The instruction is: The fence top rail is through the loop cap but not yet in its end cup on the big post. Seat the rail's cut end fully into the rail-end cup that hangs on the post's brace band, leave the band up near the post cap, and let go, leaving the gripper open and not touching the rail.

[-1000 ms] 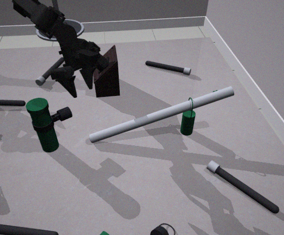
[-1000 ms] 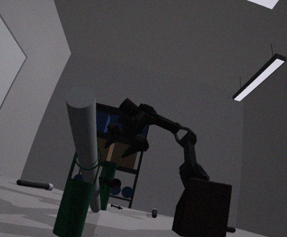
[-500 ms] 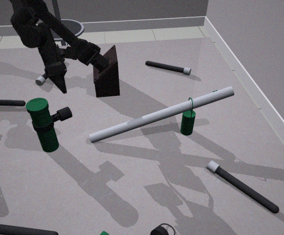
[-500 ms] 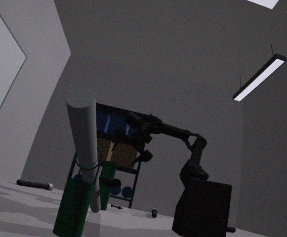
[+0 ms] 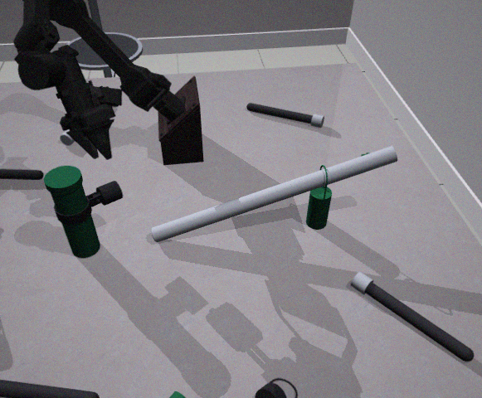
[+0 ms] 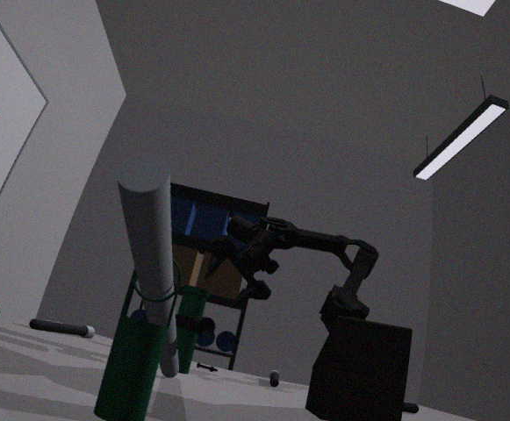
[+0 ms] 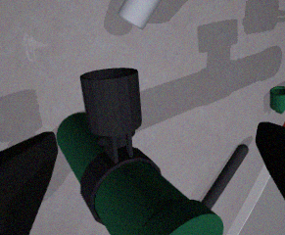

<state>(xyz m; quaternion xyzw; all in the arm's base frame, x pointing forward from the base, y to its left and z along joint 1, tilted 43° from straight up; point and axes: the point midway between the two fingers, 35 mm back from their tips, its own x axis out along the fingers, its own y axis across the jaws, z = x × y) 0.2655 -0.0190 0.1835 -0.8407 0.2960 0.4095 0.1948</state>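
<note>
My gripper tip is 20 mm short of the dark rail-end cup, 10 mm to the left of it and 80 mm above it. From my gripper tip the other things lie so: small bolt (20 mm ahead, 290 mm to the right, 190 mm below); then small green post (10 mm ahead, 460 mm to the left, 90 mm below).
</note>
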